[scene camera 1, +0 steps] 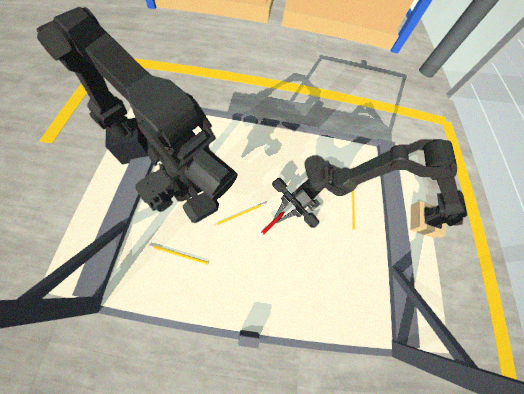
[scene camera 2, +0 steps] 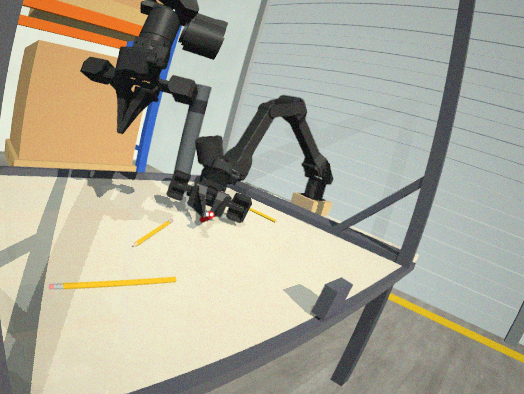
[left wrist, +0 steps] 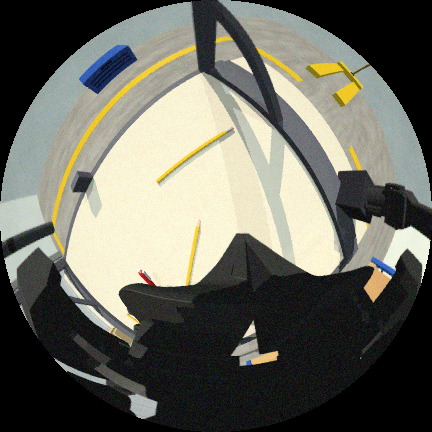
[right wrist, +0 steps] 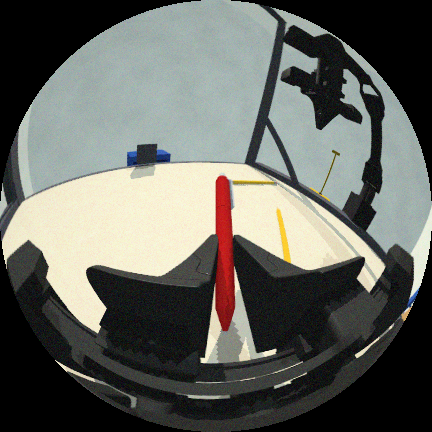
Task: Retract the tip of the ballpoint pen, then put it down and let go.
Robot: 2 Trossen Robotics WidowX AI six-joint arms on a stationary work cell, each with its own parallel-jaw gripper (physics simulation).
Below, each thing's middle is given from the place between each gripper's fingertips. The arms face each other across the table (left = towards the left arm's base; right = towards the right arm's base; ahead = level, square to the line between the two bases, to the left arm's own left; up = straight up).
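The red ballpoint pen (right wrist: 224,202) is right at my right hand. Counted from my left hand, the pen is 150 mm below, 40 mm ahead and 230 mm to the right. Going by its middle, the red ballpoint pen is nearer to my right hand than to my left hand.
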